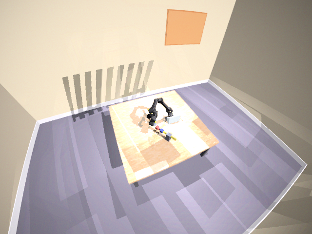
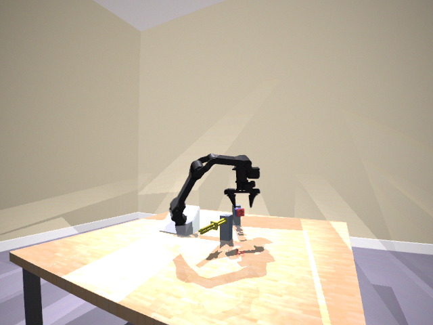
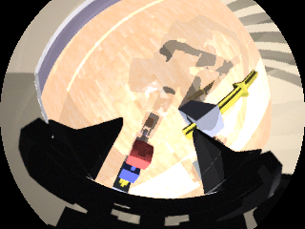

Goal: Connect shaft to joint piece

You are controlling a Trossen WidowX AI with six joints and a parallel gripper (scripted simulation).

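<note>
The red square joint piece is 80 mm to the left of my gripper tip, 40 mm below it and 40 mm behind it.
</note>
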